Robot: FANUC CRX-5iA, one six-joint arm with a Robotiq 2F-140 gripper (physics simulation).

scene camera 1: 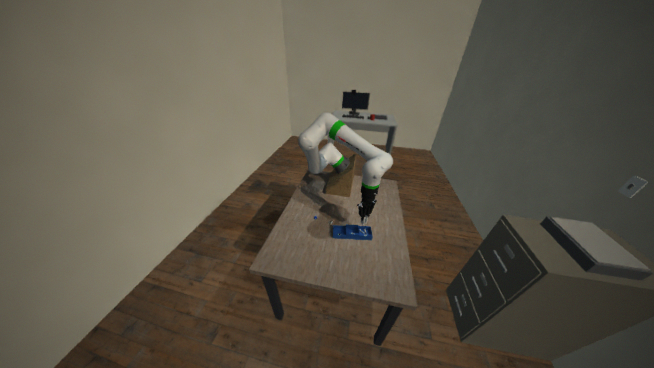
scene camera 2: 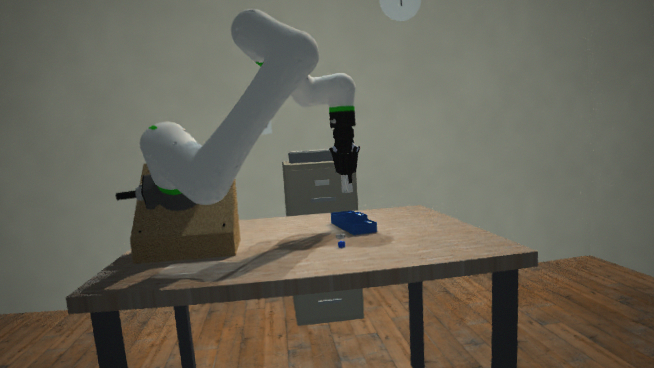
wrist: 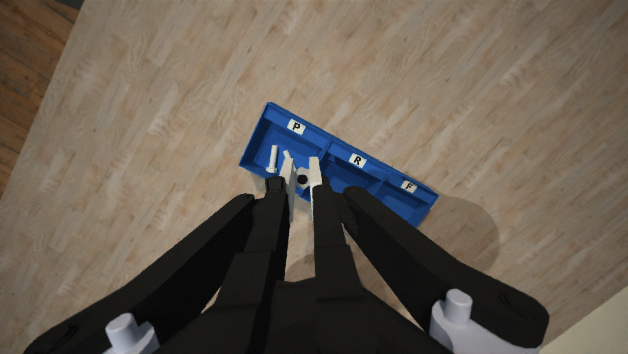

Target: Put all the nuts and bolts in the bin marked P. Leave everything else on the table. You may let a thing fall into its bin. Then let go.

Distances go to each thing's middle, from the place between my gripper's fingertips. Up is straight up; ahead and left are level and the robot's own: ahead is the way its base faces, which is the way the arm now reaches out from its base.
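There is the blue bin tray [scene camera 2: 355, 223], and I find it 10 cm below my hand and 6 cm to the right of it.
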